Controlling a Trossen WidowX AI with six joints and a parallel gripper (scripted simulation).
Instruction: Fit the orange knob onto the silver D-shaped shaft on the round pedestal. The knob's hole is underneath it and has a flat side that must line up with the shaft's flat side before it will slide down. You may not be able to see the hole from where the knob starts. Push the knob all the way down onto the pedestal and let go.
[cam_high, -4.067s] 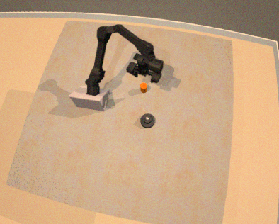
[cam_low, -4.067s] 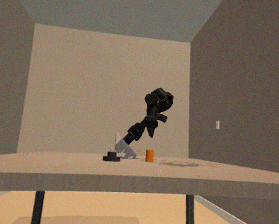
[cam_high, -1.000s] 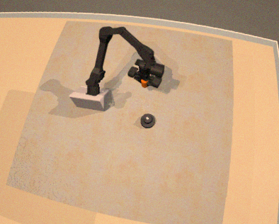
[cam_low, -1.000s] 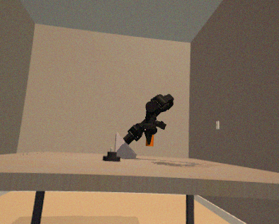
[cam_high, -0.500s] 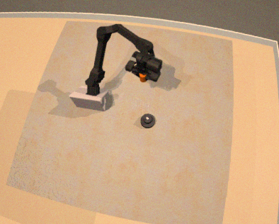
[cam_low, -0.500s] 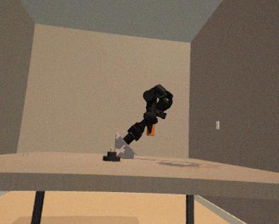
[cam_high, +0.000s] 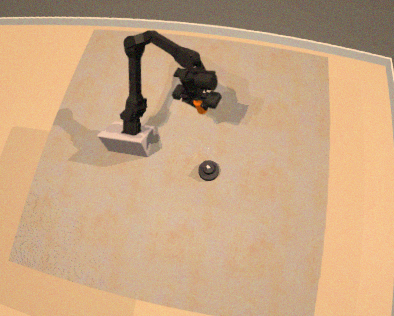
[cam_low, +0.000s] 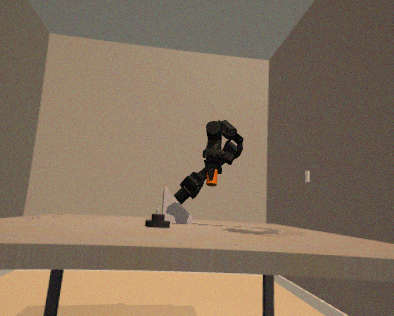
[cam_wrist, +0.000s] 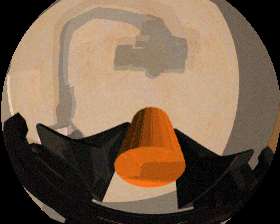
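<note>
My gripper tip is 1 cm past the orange knob and 3 cm below it. From my gripper tip the other things lie so: round dark pedestal 8 cm ahead, 19 cm to the right, 14 cm below.
</note>
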